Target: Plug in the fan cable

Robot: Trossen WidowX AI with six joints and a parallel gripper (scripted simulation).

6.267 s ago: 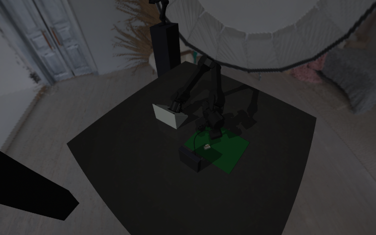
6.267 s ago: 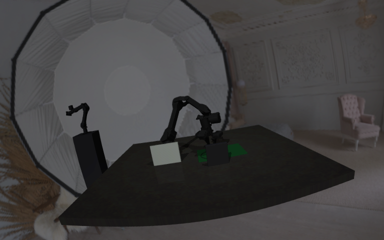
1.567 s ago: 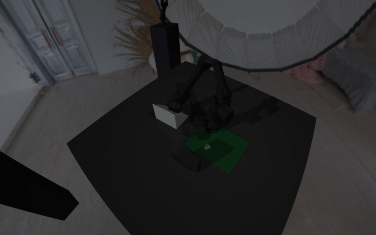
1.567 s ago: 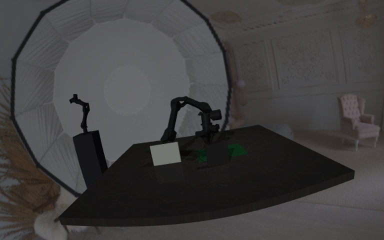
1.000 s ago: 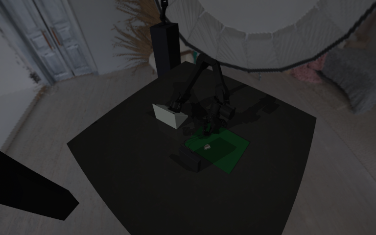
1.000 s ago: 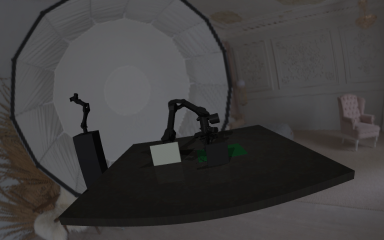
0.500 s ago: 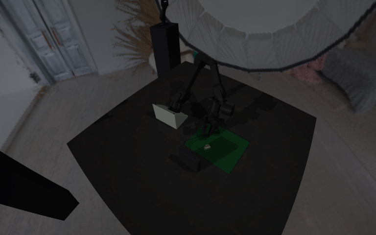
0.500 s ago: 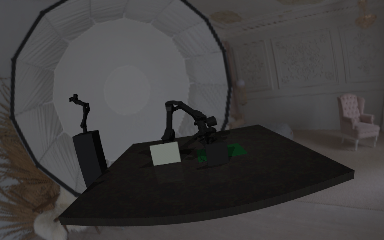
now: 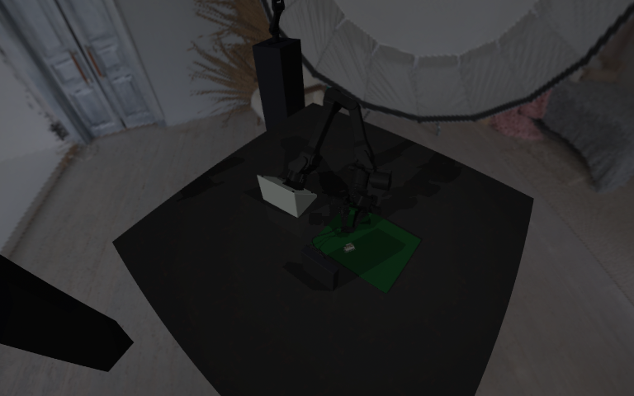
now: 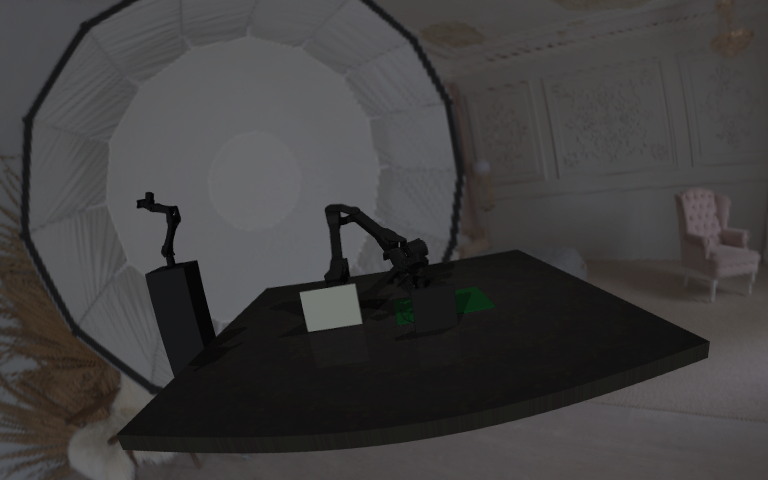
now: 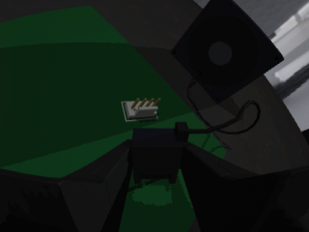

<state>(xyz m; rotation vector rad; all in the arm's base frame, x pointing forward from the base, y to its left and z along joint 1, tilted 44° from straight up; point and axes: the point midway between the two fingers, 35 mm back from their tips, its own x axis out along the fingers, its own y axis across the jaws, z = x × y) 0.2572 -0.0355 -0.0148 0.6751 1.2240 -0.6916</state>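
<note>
Right now the green board is 70 mm ahead of my gripper tip, 10 mm to the left of it and 50 mm below it. Round my gripper tip: fan box 170 mm to the right, 20 mm above; black plug 10 mm behind, 10 mm below.
</note>
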